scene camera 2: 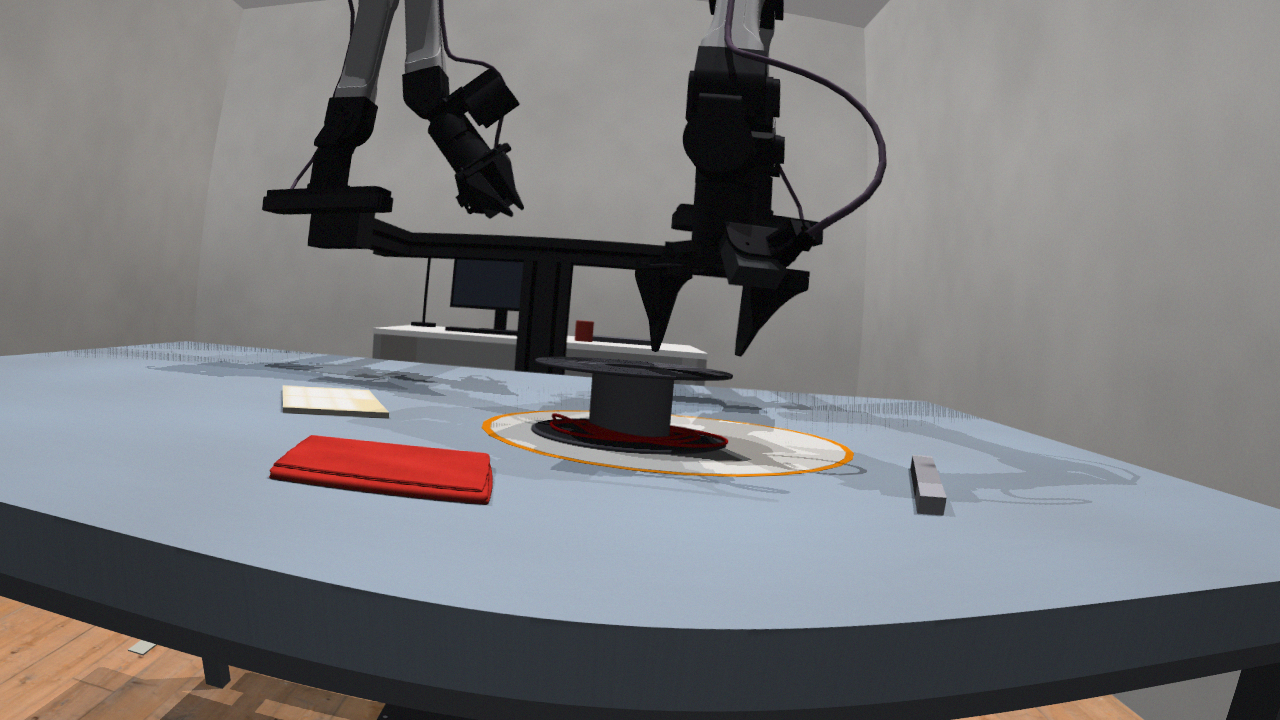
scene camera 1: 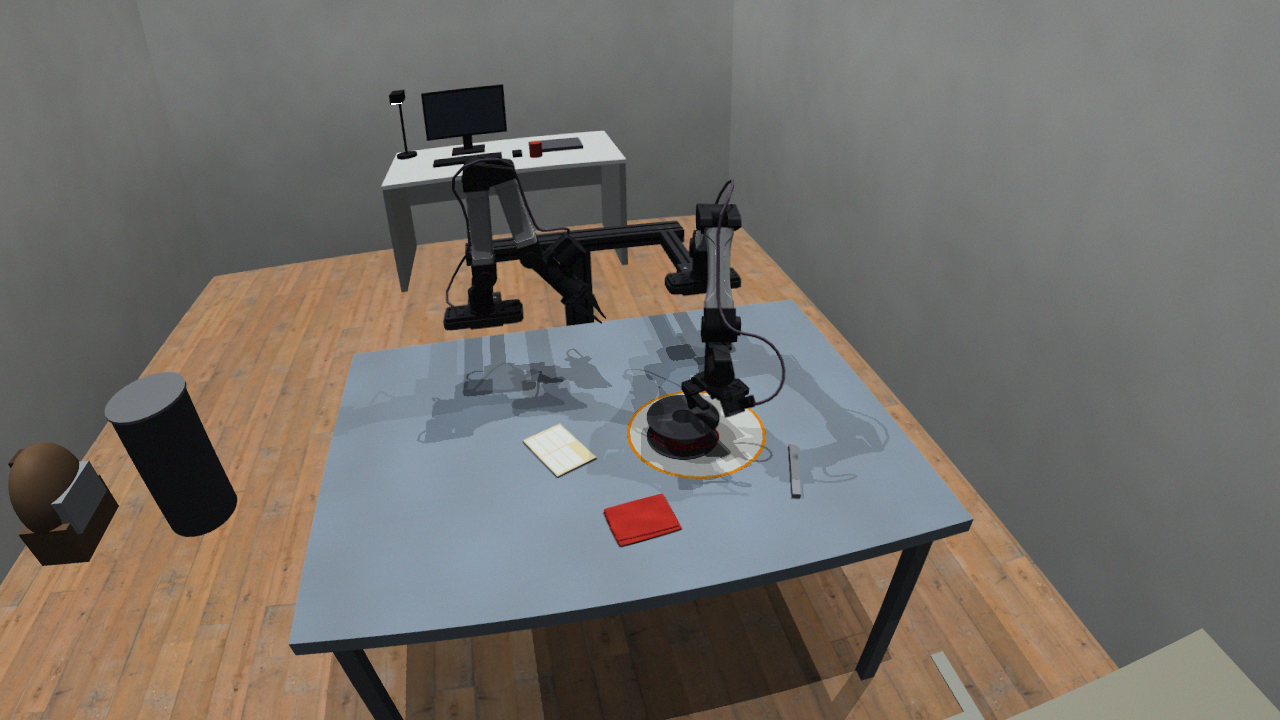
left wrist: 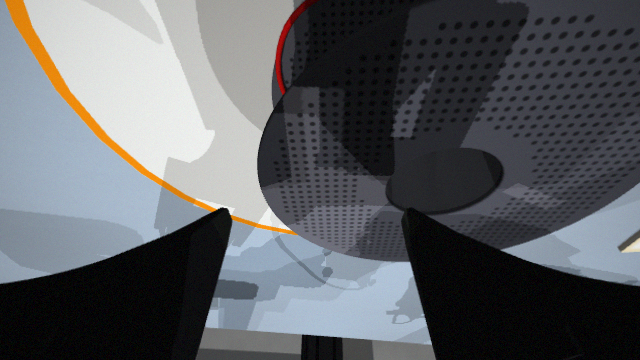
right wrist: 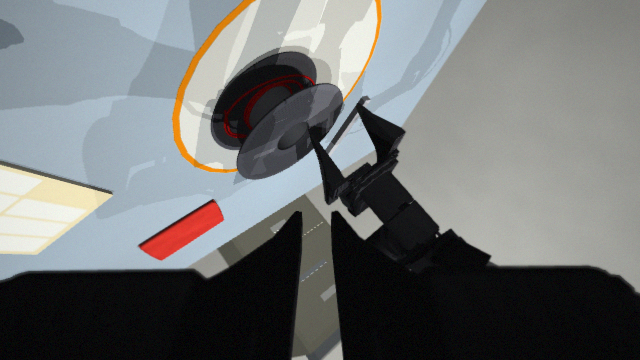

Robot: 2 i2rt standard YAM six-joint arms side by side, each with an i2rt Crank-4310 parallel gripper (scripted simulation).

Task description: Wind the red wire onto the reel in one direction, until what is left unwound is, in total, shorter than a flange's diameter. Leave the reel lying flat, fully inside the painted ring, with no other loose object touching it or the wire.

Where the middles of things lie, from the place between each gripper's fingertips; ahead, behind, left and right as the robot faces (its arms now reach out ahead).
Scene:
The orange painted ring [scene camera 2: 485, 425] is 9 cm below my left hand [scene camera 2: 697, 353] and 2 cm to the right of it. The rest, counted from my left hand: grey bar [scene camera 2: 930, 497] (22 cm ahead, 15 cm to the left, 8 cm below); then cream gridded tile [scene camera 2: 299, 400] (37 cm to the right, 8 cm below, 3 cm behind); then dark reel [scene camera 2: 631, 400] (6 cm to the right, 5 cm below, 1 cm ahead).
Right now the dark reel is 25 cm ahead of my right hand [scene camera 2: 517, 212], 20 cm below it and 14 cm to the left of it. From my right hand the other things lie so: orange painted ring: 24 cm ahead, 23 cm below, 18 cm to the left; then grey bar: 46 cm ahead, 35 cm to the left, 23 cm below; then cream gridded tile: 23 cm below, 21 cm ahead, 17 cm to the right.

